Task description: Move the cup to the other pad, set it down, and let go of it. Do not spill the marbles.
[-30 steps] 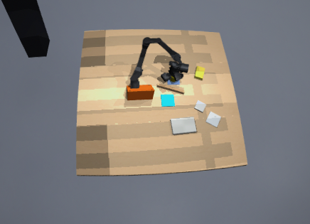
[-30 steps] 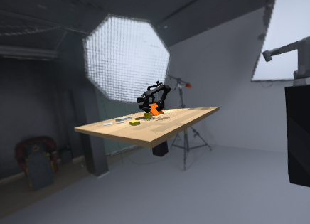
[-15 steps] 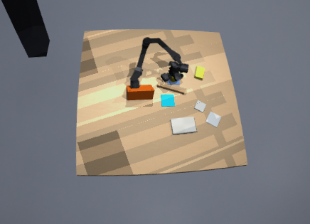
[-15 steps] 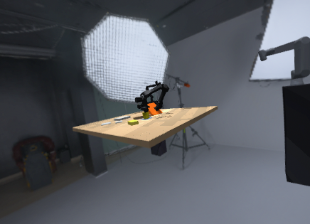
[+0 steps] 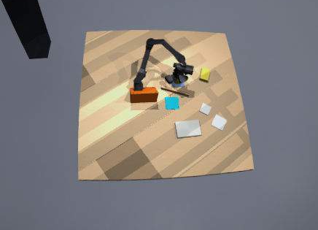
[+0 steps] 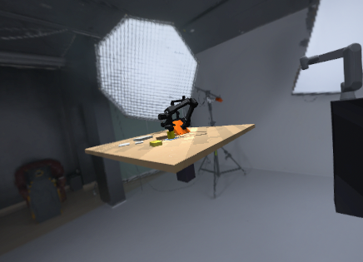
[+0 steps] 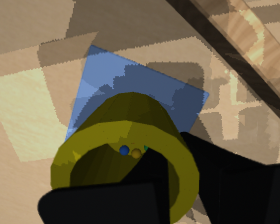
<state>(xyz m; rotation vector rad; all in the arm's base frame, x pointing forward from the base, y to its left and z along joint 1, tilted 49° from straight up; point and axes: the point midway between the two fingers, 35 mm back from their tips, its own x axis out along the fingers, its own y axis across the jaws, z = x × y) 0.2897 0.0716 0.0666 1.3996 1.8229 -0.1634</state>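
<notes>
Now: gripper tip 4 cm above the pale blue pad, 3 cm short of it and 2 cm to the right of it. Round my gripper tip: flat wooden strip 8 cm to the right, 3 cm below; olive-yellow cup 2 cm to the left, 2 cm ahead; bright cyan pad 18 cm to the right, 4 cm below, 3 cm behind.
</notes>
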